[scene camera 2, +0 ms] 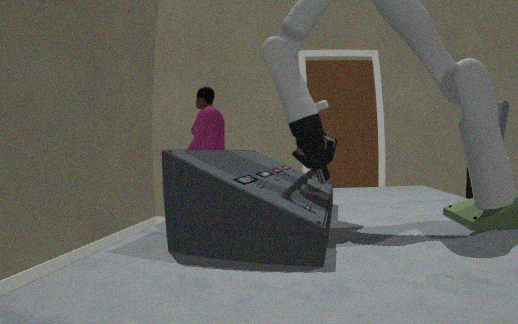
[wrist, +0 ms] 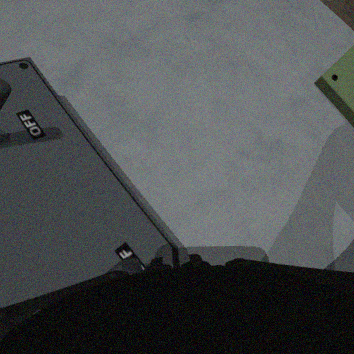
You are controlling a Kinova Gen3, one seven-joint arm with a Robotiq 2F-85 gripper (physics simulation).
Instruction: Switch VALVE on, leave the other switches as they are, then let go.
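Seen in the pictures: gripper, fingertip midpoint: (scene camera 2: 325, 182) (wrist: 175, 264); arm's base, link origin: (scene camera 2: 493, 202).
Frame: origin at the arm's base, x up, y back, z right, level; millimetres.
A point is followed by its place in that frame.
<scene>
A dark grey sloped switch console (scene camera 2: 240, 220) {x 25, y -570, z -77 mm} (wrist: 65, 200) {x 36, y -383, z 249 mm} stands on the table. In the scene view a lever (scene camera 2: 299, 184) {x 70, y -478, z -38 mm} rises from its slope toward the fingers. The wrist view shows part of a lever (wrist: 4, 92) {x 83, y -360, z 302 mm} at the left edge, an OFF label (wrist: 31, 124) {x 32, y -354, z 305 mm} near it, and a partly hidden label (wrist: 125, 251) {x 32, y -387, z 199 mm} ending in F. The word VALVE cannot be read in either view. My gripper (scene camera 2: 324, 176) {x 48, y -378, z 170 mm} (wrist: 175, 264) {x 48, y -378, z 170 mm} is shut and empty, pointing down over the console's low front edge, close to the lever's tip. Contact cannot be told; the black gripper body hides the lower wrist view.
Square framed plates (scene camera 2: 246, 179) {x 78, y -561, z -8 mm} lie along the console's slope. The pale table (scene camera 2: 175, 300) {x -43, y -643, z -199 mm} (wrist: 210, 125) {x -42, y -226, z 197 mm} extends around it. The arm's green base plate (scene camera 2: 457, 212) {x -23, y -81, z 39 mm} (wrist: 342, 85) {x -20, y -60, z 77 mm} is at the right. A person in pink (scene camera 2: 209, 129) stands behind the console, left of a brown door (scene camera 2: 345, 120).
</scene>
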